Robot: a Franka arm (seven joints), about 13 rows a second.
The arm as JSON. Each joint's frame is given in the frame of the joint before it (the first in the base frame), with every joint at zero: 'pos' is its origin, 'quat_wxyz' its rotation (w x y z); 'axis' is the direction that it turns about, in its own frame. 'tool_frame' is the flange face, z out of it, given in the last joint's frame.
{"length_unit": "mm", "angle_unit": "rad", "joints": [
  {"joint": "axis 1", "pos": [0.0, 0.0, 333.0], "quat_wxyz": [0.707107, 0.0, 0.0, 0.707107], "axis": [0.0, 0.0, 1.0]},
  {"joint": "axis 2", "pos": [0.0, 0.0, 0.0], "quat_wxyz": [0.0, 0.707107, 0.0, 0.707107], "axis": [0.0, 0.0, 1.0]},
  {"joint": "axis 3", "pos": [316.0, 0.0, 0.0], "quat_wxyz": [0.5, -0.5, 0.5, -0.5], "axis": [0.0, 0.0, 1.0]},
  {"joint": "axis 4", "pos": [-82.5, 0.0, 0.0], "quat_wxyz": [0.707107, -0.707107, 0.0, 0.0], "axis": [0.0, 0.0, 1.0]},
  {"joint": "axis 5", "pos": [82.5, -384.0, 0.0], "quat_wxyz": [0.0, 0.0, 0.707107, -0.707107], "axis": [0.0, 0.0, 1.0]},
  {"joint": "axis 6", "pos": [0.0, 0.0, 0.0], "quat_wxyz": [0.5, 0.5, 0.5, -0.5], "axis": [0.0, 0.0, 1.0]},
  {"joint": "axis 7", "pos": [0.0, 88.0, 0.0], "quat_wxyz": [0.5, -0.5, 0.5, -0.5], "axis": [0.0, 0.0, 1.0]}
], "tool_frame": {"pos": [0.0, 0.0, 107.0], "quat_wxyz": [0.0, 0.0, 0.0, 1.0]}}
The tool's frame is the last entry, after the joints.
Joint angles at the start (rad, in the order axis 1, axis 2, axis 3, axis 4, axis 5, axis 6, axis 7):
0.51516 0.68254 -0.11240 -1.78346 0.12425 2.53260 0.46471
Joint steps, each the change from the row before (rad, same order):
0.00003 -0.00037 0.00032 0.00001 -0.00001 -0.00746 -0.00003
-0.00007 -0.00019 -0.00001 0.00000 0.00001 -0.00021 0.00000
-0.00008 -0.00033 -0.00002 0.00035 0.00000 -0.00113 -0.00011
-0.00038 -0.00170 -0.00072 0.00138 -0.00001 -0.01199 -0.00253
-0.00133 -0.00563 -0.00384 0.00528 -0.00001 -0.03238 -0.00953
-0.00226 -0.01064 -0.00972 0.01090 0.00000 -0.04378 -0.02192
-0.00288 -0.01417 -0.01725 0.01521 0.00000 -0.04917 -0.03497
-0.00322 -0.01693 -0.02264 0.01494 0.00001 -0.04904 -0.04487
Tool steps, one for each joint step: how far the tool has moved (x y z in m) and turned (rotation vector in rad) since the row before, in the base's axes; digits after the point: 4 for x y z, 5 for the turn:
-0.0007 0.0000 -0.0005 -0.00207 0.00682 0.00037
0.0000 0.0000 0.0001 0.00003 0.00003 -0.00008
0.0001 0.0000 0.0003 -0.00008 0.00045 0.00005
-0.0002 -0.0007 0.0006 -0.00303 0.00831 0.00178
0.0005 -0.0027 0.0030 -0.00800 0.01955 0.00582
0.0033 -0.0056 0.0078 -0.00997 0.01907 0.01309
0.0061 -0.0096 0.0120 -0.01149 0.01529 0.01973
0.0070 -0.0129 0.0143 -0.01178 0.01220 0.02457

